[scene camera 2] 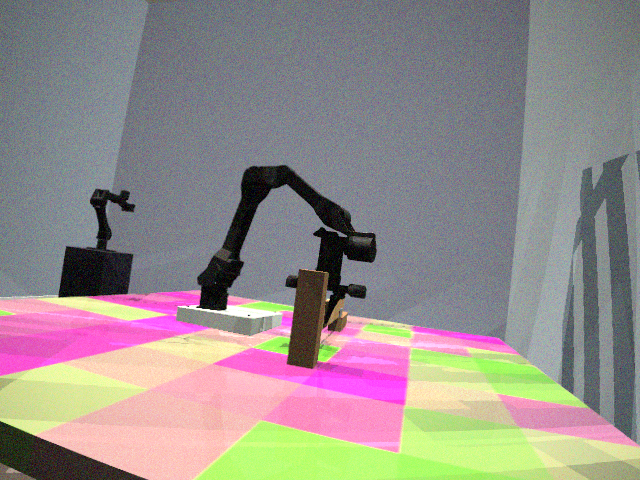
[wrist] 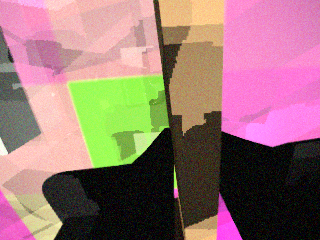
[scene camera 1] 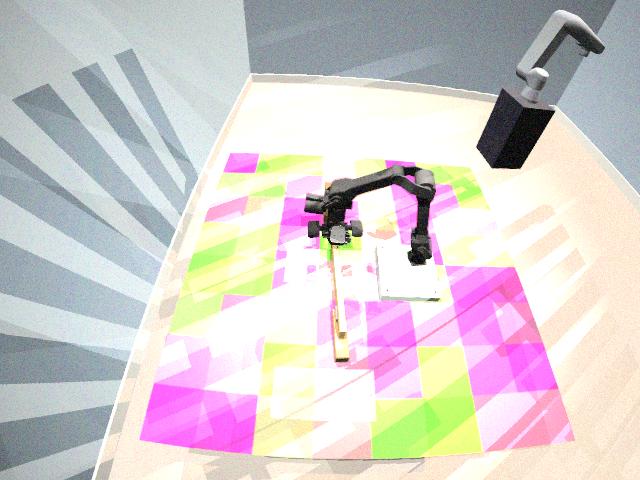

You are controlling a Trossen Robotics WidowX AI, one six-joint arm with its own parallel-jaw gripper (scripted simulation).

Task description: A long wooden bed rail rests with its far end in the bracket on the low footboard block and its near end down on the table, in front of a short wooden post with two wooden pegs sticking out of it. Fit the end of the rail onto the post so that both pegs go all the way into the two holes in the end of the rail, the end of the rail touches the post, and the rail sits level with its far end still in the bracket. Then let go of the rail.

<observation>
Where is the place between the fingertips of my gripper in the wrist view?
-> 182, 131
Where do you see a wooden rail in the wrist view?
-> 191, 47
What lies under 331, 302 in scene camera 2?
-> My gripper.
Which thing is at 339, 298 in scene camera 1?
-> A wooden rail.
</observation>
